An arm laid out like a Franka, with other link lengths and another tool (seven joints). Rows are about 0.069 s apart.
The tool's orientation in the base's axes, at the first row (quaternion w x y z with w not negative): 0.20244 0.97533 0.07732 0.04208
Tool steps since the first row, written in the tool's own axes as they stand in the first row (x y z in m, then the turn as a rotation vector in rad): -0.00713 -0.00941 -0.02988 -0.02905 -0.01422 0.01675; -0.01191 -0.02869 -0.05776 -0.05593 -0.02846 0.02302; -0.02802 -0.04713 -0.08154 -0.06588 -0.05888 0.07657; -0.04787 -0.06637 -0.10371 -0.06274 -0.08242 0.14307; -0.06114 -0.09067 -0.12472 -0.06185 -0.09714 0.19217; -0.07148 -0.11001 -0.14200 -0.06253 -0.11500 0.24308; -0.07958 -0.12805 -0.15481 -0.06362 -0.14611 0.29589; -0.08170 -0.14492 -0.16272 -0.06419 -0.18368 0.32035; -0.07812 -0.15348 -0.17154 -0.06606 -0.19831 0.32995; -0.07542 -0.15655 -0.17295 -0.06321 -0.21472 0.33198
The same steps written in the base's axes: -0.01167 0.01893 0.02319 -0.02860 0.00150 -0.02250; -0.02211 0.04643 0.04070 -0.05626 0.00746 -0.03532; -0.04314 0.06967 0.05423 -0.06405 0.01255 -0.09700; -0.06777 0.09238 0.06577 -0.05657 0.00858 -0.16711; -0.08646 0.12033 0.07456 -0.05210 0.00300 -0.21787; -0.10119 0.14283 0.08207 -0.04938 -0.00071 -0.27163; -0.11303 0.16279 0.08613 -0.04863 0.00679 -0.33247; -0.11827 0.18079 0.08649 -0.05145 0.03123 -0.36995; -0.11689 0.19258 0.09130 -0.05415 0.04045 -0.38469; -0.11481 0.19636 0.09149 -0.05331 0.05501 -0.39299
